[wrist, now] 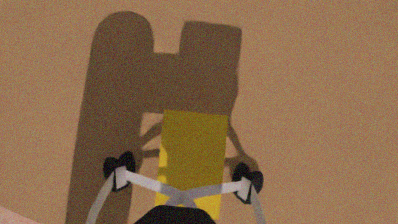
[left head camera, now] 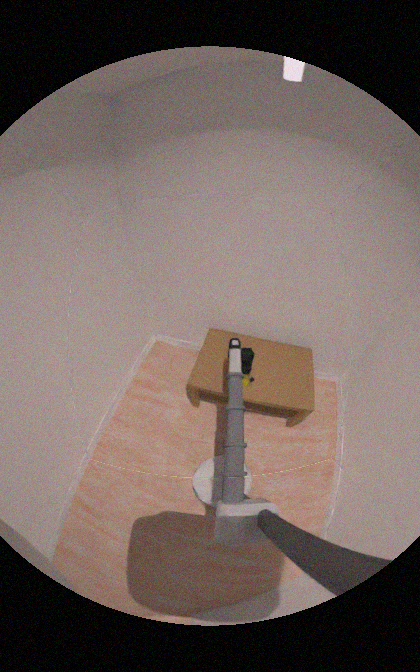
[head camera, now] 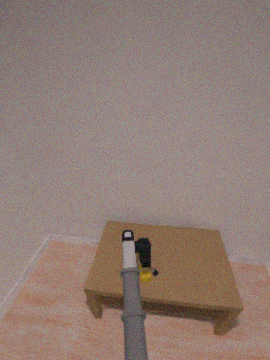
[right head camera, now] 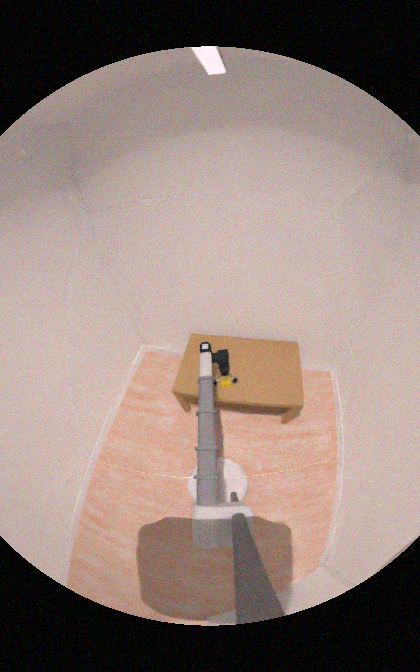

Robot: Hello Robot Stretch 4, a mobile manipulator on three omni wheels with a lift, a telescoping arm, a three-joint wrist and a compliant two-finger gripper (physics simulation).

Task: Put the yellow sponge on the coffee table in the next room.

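Frame: origin at the robot's base, x ahead, y left, z up, level; centimetres.
Seen in the pictures: gripper, fingertip midpoint: (wrist: 184,170) (head camera: 144,276).
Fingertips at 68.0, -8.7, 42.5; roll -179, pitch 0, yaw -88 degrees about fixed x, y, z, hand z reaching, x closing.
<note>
A point is followed by its place in that frame, as x, y, z.
The yellow sponge (head camera: 145,275) @(66.1, -8.9, 46.8) (left head camera: 245,381) (right head camera: 226,383) (wrist: 195,140) @(71.9, -9.3, 46.8) lies flat on the wooden coffee table (head camera: 195,265) @(71.6, -42.5, 42.3) (left head camera: 285,375) (right head camera: 270,370) (wrist: 320,100) @(78.4, -24.3, 42.3), left of the middle and towards the near edge. My gripper (right head camera: 225,381) (wrist: 184,170) @(68.0, -8.7, 42.5) is open above and around the sponge. In the wrist view a gap shows between each black fingertip and the sponge's side. The near end of the sponge is hidden by the gripper's body. In the head view the arm hides the left fingertip.
The telescoping arm (head camera: 132,300) @(38.1, -0.1, 83.9) (left head camera: 235,425) (right head camera: 207,430) reaches out over the table's near edge. A wall (head camera: 150,125) @(116.4, -17.9, 120.7) stands behind the table. A white round disc (left head camera: 205,482) (right head camera: 235,480) shows on the orange floor (left head camera: 145,430) (right head camera: 135,430) below the arm.
</note>
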